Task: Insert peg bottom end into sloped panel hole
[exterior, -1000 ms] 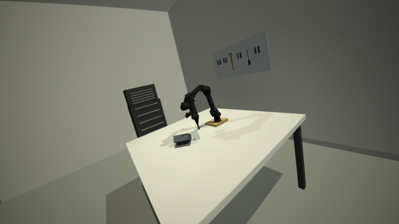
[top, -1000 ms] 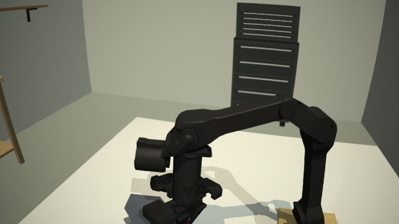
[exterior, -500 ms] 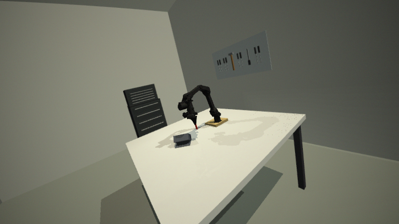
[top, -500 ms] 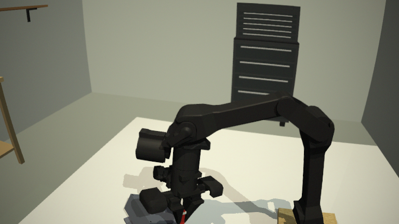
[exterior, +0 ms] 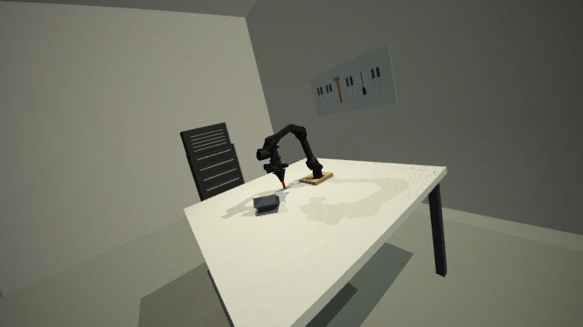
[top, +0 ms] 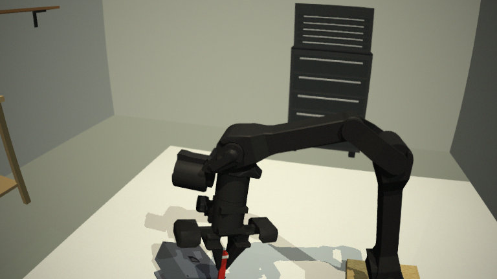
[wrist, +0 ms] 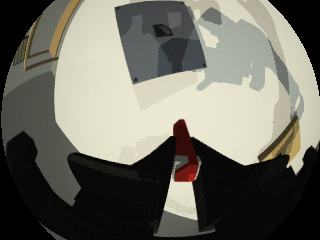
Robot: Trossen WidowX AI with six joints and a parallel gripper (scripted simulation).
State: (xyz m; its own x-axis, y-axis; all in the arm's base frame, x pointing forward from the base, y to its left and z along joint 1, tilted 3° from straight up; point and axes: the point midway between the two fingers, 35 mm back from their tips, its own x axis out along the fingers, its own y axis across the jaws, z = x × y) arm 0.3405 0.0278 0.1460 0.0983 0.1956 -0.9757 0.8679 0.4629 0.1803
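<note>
My gripper tip is now 10 cm short of the grey sloped panel, 10 cm above it and 7 cm to the left of it. The rest, counted from my gripper tip: red peg (2 cm above).
</note>
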